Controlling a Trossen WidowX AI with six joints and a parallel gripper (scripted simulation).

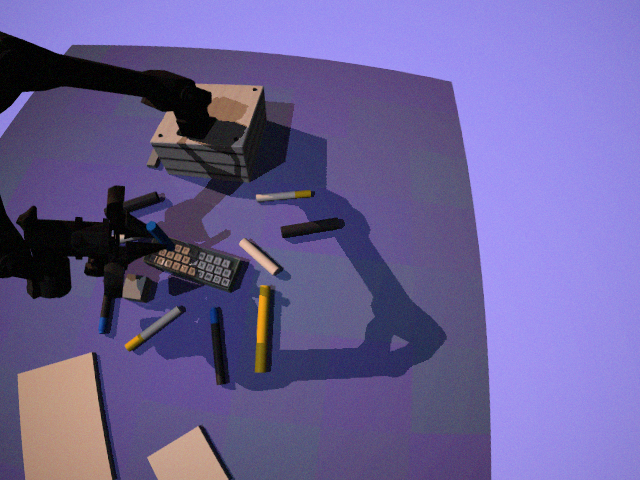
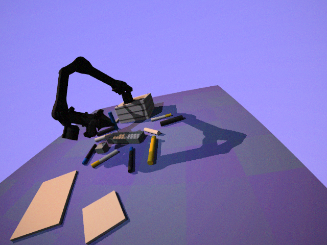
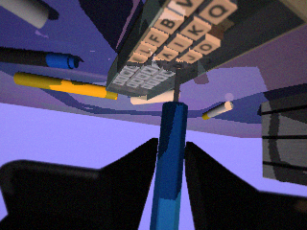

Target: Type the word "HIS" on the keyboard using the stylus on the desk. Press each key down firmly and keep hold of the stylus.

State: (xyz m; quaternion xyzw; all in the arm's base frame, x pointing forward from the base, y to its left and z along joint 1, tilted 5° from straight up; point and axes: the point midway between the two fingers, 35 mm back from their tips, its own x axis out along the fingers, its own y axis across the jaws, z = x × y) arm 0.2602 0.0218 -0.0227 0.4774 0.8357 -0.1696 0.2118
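Now: the small cube 9 cm ahead of my gripper tip, 8 cm below it and 6 cm to the right of it. The rest, counted from my gripper tip: yellow marker 20 cm to the left, 8 cm below, 8 cm ahead; blue stylus 2 cm below.
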